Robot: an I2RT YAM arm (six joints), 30 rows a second.
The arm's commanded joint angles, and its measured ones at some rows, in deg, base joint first. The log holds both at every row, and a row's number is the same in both.
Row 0, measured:
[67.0 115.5 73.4 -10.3 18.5 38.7]
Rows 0 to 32, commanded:
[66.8 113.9 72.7 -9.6 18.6 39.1]
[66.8 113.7 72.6 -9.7 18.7 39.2]
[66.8 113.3 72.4 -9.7 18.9 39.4]
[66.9 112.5 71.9 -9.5 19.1 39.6]
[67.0 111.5 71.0 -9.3 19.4 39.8]
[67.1 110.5 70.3 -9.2 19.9 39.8]
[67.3 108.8 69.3 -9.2 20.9 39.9]
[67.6 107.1 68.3 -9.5 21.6 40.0]
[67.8 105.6 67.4 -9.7 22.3 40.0]
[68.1 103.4 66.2 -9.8 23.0 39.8]
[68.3 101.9 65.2 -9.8 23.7 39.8]
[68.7 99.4 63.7 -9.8 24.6 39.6]
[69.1 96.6 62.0 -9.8 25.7 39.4]
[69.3 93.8 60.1 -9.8 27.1 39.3]
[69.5 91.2 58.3 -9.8 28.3 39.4]
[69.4 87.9 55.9 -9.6 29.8 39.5]
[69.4 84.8 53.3 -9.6 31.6 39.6]
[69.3 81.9 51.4 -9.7 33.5 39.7]
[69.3 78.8 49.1 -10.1 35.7 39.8]
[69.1 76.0 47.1 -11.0 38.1 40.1]
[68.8 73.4 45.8 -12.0 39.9 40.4]
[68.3 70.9 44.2 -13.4 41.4 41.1]
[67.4 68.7 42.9 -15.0 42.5 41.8]
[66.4 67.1 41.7 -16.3 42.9 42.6]
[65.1 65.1 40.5 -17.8 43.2 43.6]
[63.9 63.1 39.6 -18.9 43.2 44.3]
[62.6 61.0 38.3 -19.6 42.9 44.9]
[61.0 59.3 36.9 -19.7 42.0 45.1]
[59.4 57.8 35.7 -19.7 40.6 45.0]
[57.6 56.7 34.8 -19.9 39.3 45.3]
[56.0 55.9 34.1 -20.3 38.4 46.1]
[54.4 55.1 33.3 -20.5 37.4 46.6]
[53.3 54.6 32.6 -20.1 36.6 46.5]
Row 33, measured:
[55.8 55.9 34.3 -17.9 38.2 44.5]
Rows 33 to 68, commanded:
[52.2 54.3 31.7 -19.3 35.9 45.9]
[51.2 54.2 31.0 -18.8 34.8 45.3]
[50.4 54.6 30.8 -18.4 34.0 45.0]
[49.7 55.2 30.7 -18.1 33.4 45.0]
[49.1 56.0 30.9 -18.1 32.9 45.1]
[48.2 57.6 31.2 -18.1 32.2 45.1]
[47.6 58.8 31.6 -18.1 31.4 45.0]
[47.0 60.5 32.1 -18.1 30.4 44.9]
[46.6 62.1 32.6 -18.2 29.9 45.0]
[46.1 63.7 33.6 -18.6 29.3 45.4]
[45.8 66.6 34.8 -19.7 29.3 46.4]
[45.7 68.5 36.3 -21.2 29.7 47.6]
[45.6 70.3 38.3 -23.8 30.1 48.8]
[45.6 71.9 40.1 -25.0 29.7 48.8]
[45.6 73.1 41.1 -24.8 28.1 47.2]
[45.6 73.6 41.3 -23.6 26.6 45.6]
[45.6 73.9 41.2 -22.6 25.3 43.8]
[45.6 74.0 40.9 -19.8 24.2 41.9]
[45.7 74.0 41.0 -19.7 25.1 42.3]
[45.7 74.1 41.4 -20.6 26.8 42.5]
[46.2 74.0 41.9 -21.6 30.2 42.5]
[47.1 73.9 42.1 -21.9 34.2 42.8]
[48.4 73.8 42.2 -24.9 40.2 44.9]
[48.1 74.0 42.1 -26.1 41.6 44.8]
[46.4 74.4 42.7 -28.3 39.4 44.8]
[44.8 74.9 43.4 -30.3 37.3 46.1]
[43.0 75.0 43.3 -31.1 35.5 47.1]
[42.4 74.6 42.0 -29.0 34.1 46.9]
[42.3 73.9 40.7 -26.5 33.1 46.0]
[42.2 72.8 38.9 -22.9 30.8 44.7]
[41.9 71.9 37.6 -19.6 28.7 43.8]
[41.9 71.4 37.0 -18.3 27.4 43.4]
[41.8 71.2 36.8 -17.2 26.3 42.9]
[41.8 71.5 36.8 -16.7 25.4 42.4]
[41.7 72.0 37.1 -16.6 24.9 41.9]
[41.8 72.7 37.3 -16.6 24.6 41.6]
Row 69, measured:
[41.9 72.1 37.3 -19.8 27.7 43.4]
